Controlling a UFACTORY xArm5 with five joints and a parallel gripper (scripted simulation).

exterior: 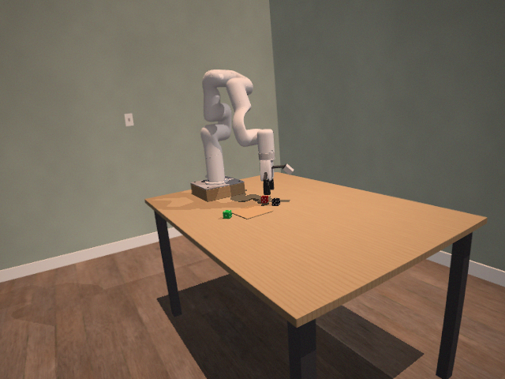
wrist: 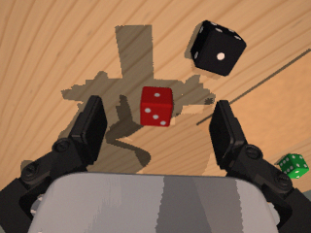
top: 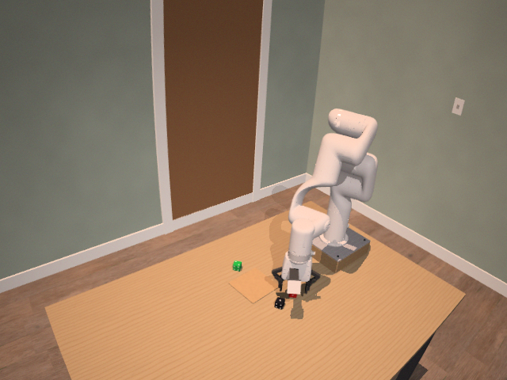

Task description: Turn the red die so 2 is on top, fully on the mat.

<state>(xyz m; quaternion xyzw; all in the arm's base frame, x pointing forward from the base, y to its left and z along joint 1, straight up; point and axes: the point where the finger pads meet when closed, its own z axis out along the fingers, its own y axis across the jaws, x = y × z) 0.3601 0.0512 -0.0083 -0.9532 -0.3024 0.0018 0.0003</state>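
Now: the red die 20 mm behind my hand, 10 mm to the right of it and 40 mm below it. From my hand the other things lie so: tan mat: 40 mm ahead, 150 mm to the right, 60 mm below; then black die: 60 mm ahead, 10 mm to the right, 40 mm below; then green die: 10 mm ahead, 260 mm to the right, 40 mm below.
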